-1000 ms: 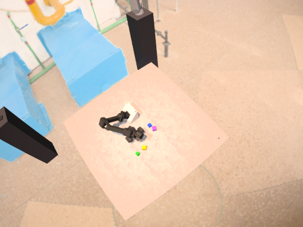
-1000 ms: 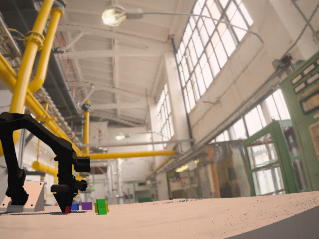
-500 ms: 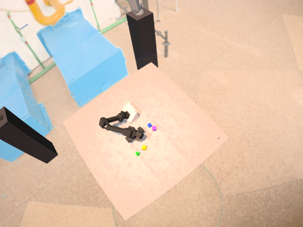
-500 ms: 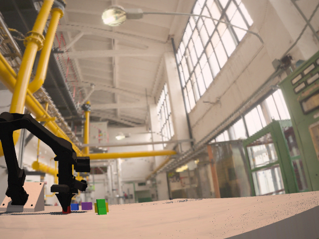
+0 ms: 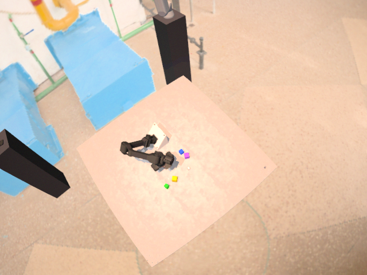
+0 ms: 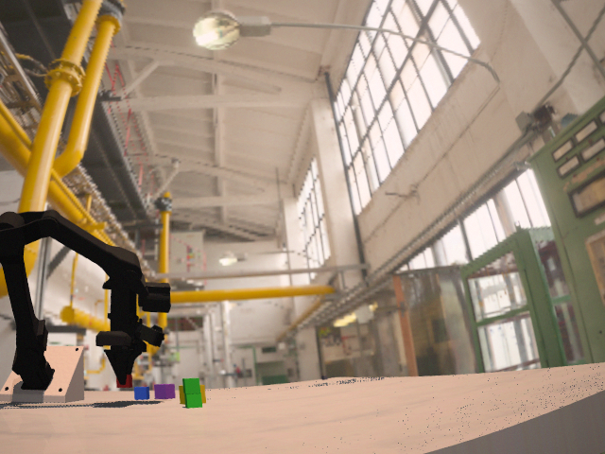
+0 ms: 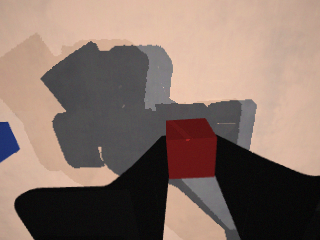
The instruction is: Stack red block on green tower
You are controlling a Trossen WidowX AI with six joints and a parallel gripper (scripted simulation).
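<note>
Now: the yellow block 14 cm ahead of my gripper tip and 2 cm below it. Also, from my gripper tip: purple block: 5 cm ahead, 20 cm to the left, 2 cm below; red block: 1 cm above; blue block: 1 cm behind, 18 cm to the left, 3 cm below.
</note>
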